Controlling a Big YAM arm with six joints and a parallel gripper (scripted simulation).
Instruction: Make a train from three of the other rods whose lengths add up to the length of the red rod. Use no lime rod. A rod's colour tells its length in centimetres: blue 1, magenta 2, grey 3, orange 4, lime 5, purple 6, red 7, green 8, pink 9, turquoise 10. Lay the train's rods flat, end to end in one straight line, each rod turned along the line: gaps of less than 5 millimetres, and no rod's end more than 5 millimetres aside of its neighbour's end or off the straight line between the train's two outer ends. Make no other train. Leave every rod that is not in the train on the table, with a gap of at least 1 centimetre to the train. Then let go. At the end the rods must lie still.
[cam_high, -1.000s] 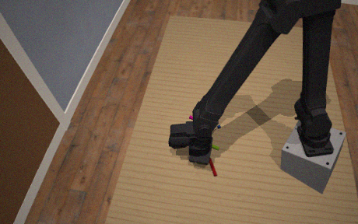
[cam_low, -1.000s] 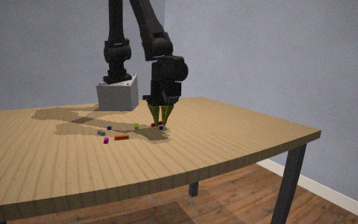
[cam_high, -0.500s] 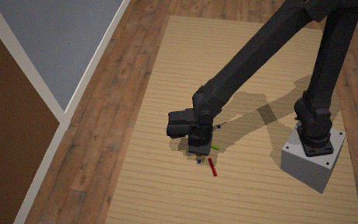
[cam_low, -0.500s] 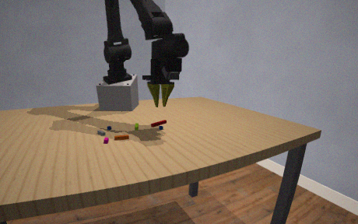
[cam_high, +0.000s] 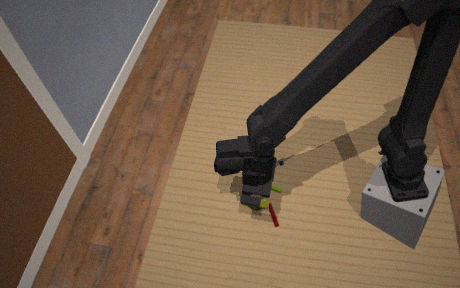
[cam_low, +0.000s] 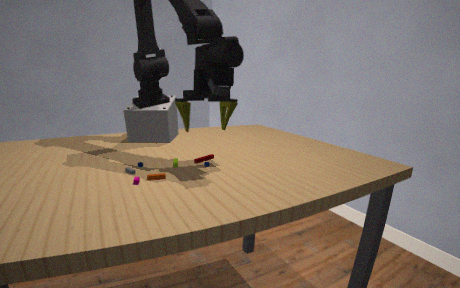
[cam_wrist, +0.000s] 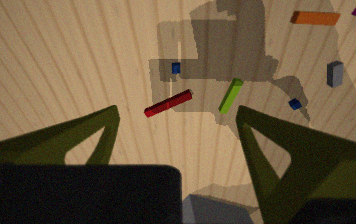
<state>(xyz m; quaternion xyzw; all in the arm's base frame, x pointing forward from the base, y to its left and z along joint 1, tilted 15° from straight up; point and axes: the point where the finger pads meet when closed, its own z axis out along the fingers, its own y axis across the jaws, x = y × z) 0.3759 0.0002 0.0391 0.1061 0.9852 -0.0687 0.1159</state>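
The magenta rod lies 2 cm ahead of my hand, 19 cm to the right of it and 9 cm below it. From my hand the other things lie so: orange rod (2 cm ahead, 15 cm to the right, 9 cm below); then red rod (4 cm behind, 3 cm to the left, 9 cm below); then lime rod (5 cm behind, 6 cm to the right, 9 cm below).
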